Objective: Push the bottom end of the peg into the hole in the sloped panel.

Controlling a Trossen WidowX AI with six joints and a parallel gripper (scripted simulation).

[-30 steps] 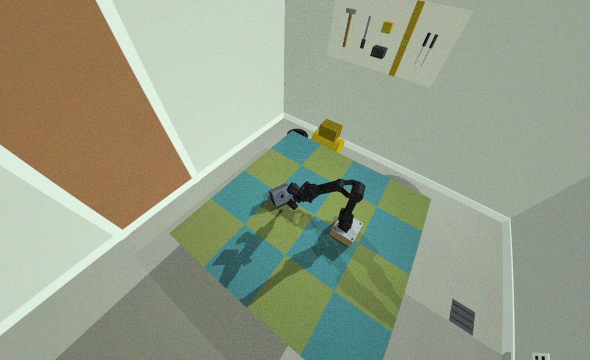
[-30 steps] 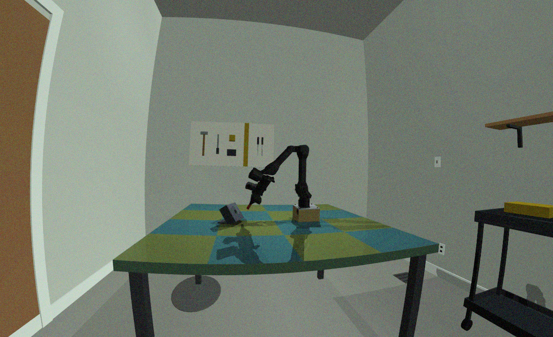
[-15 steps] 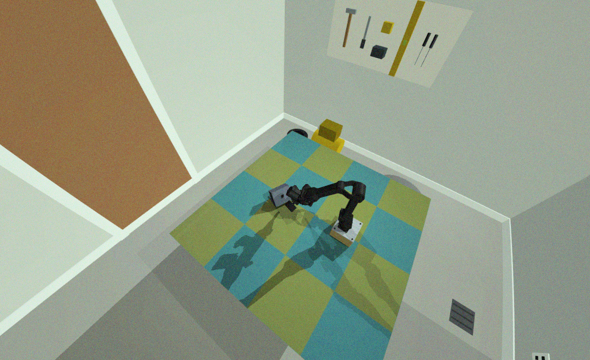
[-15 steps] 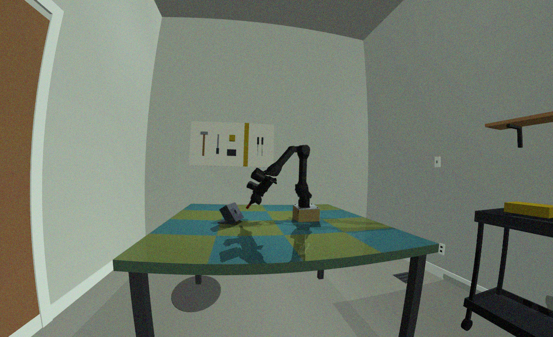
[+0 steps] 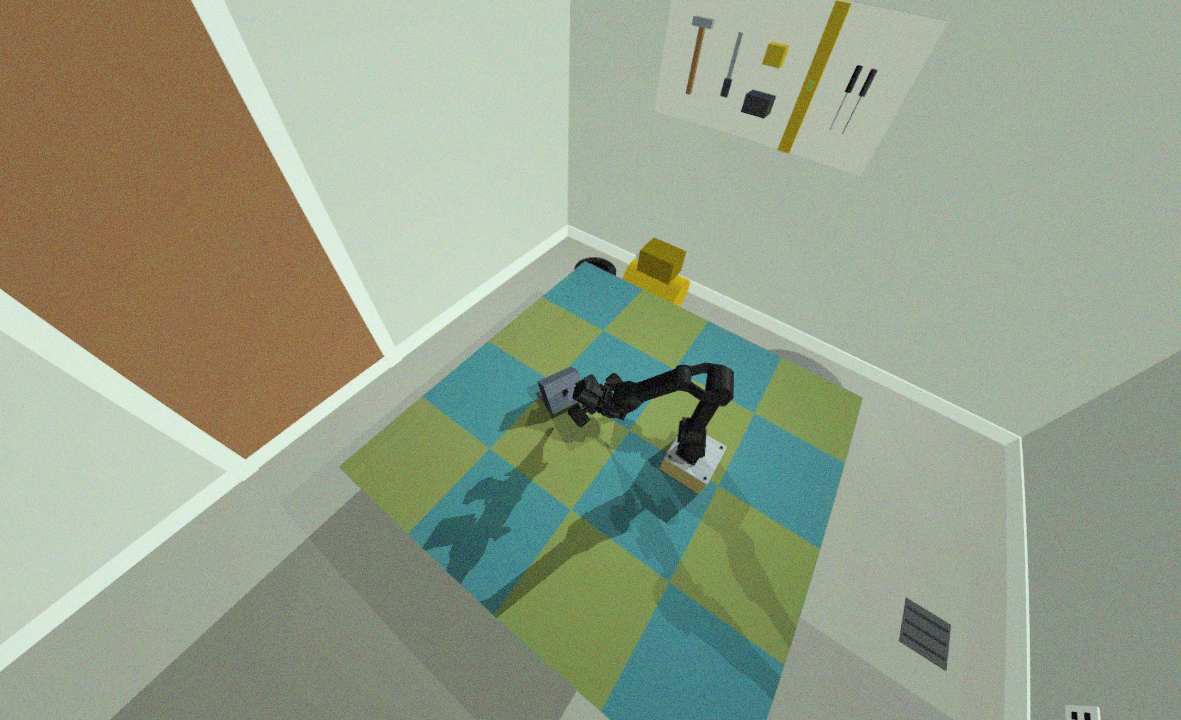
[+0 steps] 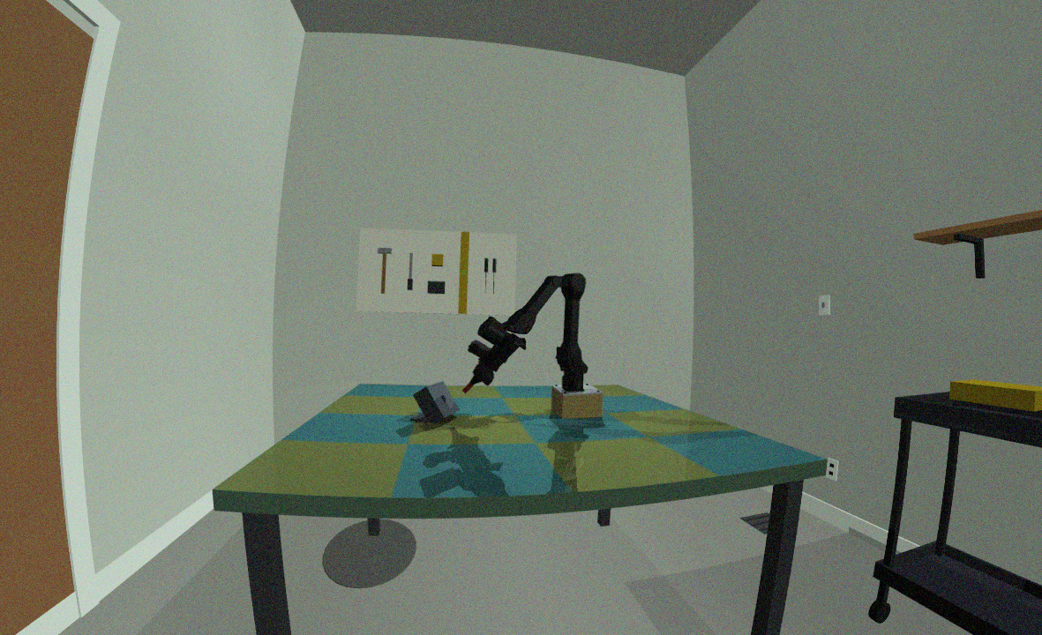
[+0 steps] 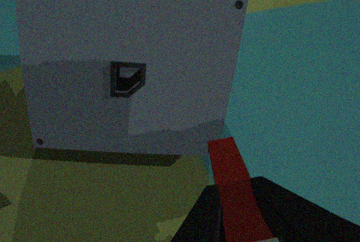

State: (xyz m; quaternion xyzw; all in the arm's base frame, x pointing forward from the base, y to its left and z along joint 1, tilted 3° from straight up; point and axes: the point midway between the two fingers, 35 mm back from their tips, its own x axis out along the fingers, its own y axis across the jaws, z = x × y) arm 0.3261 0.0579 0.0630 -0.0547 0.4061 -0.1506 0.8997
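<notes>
Right now my gripper tip is 11 cm short of the grey sloped panel, 1 cm to the right of it and 7 cm above it. Round my gripper tip: red square-sided peg: 1 cm behind, 1 cm to the left, 1 cm above.
</notes>
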